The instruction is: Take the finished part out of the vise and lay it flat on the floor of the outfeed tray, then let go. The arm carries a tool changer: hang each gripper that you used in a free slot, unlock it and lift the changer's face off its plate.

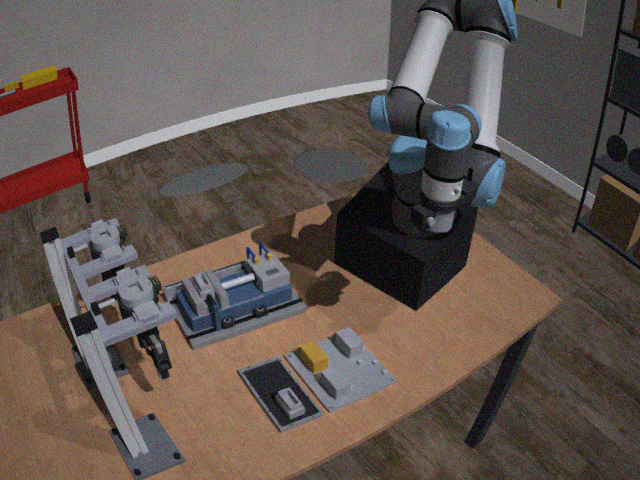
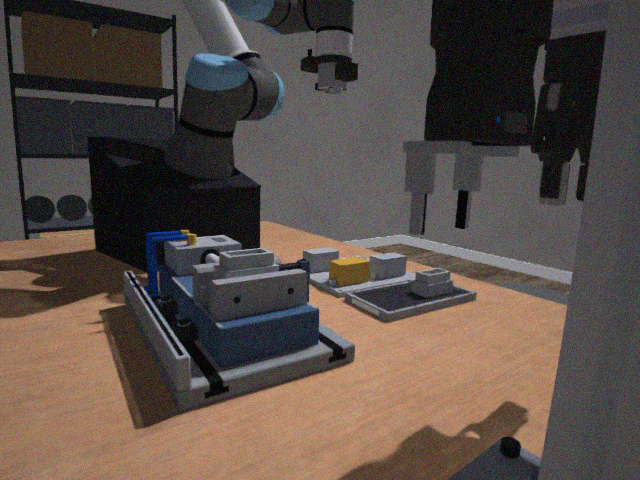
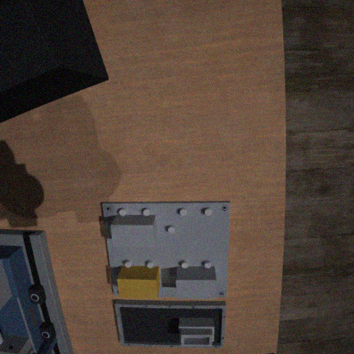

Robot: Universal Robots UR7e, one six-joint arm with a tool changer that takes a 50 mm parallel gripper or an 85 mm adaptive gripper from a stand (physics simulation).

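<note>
The arm's bare tool changer hangs high near the black pedestal, with no gripper on it. The 50 mm parallel gripper hangs in the stand, fingers apart and empty. The 85 mm adaptive gripper hangs in the other slot, fingers apart. A grey stepped part with a pocket on top sits in the jaws of the blue vise. A similar grey part stands in the dark-floored tray.
A grey pinned plate beside the tray bears a yellow block and two grey blocks. The tall stand rises at the table's end beside the vise. The black pedestal stands behind.
</note>
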